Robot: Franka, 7 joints.
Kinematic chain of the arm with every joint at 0, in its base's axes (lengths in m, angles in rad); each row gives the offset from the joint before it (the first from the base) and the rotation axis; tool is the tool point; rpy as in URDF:
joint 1: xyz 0 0 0.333 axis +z
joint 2: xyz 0 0 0 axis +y
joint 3: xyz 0 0 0.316 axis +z
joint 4: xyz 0.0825 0 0 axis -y
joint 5: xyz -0.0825 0 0.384 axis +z
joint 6: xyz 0 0 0 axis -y
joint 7: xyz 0.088 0 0 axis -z
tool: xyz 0 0 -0.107 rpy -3.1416 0 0
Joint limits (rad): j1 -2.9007..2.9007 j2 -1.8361..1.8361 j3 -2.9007..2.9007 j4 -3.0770..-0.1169 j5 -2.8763..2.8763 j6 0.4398..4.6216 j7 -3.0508..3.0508
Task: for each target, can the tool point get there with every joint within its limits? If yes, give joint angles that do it. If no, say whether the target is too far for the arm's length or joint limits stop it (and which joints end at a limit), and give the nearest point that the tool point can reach.
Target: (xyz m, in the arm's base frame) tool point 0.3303 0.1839 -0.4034
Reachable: no: joint limits stop it (at a limit: joint 2) | nearest point 0.3231 0.1799 -0.3537 | short by 0.050 m
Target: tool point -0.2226 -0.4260 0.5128
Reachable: yes | joints -2.1706 0.0113 -0.1734 -2.0865 1.4911 0.9363 -1.2162
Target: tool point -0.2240 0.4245 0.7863
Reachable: yes | joints 0.7023 -0.2239 1.4318 -1.4972 1.6438 3.7908 1.1773
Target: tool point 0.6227 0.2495 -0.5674
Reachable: no: too far | nearest point 0.4923 0.1972 -0.2999 | short by 0.302 m
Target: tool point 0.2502 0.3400 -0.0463
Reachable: yes | joints -1.4163 -1.3151 2.3156 -2.0091 -1.6466 3.5371 -2.1423
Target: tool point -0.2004 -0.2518 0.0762
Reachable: yes | joints 2.2468 -1.4775 2.2845 -2.8046 0.0524 4.1833 2.0019
